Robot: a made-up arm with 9 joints.
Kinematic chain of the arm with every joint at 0, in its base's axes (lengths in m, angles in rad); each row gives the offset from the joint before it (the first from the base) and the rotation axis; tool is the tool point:
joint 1: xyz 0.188 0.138 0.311 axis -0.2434 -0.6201 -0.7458
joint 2: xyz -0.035 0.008 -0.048 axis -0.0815 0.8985 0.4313
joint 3: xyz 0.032 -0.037 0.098 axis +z
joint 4: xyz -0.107 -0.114 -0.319 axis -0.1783 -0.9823 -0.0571
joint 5: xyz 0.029 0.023 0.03 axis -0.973 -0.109 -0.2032
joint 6: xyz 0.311 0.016 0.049 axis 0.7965 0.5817 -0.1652
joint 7: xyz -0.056 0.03 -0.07 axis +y
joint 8: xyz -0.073 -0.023 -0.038 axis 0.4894 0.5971 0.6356
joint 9: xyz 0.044 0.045 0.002 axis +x
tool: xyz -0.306 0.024 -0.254
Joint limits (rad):
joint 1: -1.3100..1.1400
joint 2: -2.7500..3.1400
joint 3: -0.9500..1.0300
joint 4: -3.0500..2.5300
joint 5: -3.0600..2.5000
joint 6: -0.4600..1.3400
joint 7: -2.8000..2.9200
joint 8: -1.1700..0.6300
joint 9: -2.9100..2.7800
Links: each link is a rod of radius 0.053 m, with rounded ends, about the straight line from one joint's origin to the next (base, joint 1, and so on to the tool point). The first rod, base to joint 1, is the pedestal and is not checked.
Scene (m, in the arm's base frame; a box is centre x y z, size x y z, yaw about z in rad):
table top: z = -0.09
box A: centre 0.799 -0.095 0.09 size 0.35 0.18 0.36 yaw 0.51
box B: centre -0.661 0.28 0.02 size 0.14 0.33 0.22 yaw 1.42
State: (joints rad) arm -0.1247 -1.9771 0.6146 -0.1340 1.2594 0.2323 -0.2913 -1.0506 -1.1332
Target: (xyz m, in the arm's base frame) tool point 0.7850 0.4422 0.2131
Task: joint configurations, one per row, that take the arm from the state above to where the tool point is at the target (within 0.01 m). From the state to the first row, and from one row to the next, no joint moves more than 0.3 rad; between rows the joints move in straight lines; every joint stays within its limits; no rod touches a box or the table.
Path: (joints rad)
1: -0.3334 -1.7974 0.6806 -0.2066 1.2451 0.0461 -0.5542 -1.0735 -0.9630
2: -0.5421 -1.6176 0.7466 -0.2793 1.2307 -0.1401 -0.8172 -1.0964 -0.7927
3: -0.7509 -1.4379 0.8126 -0.3519 1.2164 -0.3263 -1.0801 -1.1193 -0.6225
4: -0.9188 -1.2499 0.9213 -0.3798 1.2086 -0.3075 -1.1188 -1.1446 -0.5977
5: -1.0867 -1.0620 1.0300 -0.4077 1.2008 -0.2888 -1.1575 -1.1700 -0.5729

